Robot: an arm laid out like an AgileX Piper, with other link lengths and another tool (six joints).
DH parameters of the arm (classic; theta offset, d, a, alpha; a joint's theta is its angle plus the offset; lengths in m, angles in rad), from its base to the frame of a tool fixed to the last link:
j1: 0 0.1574 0 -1.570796
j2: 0.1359 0 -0.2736 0
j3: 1.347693 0 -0.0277 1.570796
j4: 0 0.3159 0 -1.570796
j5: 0 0 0 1.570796
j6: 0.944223 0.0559 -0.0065 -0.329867
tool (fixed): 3.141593 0.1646 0 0
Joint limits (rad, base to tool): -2.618..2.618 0..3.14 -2.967..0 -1.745..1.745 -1.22..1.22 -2.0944..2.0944
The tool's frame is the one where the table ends.
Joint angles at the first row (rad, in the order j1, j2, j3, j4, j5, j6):
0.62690, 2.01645, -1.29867, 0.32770, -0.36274, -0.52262
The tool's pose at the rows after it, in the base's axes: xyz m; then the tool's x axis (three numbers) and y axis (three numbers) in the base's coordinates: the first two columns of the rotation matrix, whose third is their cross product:
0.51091, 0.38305, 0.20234, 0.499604, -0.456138, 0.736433, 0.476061, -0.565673, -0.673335
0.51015, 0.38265, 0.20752, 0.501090, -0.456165, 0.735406, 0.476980, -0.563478, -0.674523
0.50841, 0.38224, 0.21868, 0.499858, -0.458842, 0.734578, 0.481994, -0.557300, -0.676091
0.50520, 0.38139, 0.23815, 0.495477, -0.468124, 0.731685, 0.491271, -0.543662, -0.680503
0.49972, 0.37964, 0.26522, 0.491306, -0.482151, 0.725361, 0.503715, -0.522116, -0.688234
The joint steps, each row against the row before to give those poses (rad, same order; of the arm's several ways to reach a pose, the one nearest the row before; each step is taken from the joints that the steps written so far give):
-0.00122, -0.00437, -0.00001, 0.00054, 0.00462, -0.00073
-0.00099, -0.01202, 0.00001, 0.00012, 0.01209, -0.00075
-0.00055, -0.02285, 0.00001, 0.00001, 0.01664, -0.00034
-0.00027, -0.03750, -0.00002, -0.00221, 0.02219, 0.00598
-0.00072, -0.05247, 0.00003, -0.01060, 0.03180, 0.01852

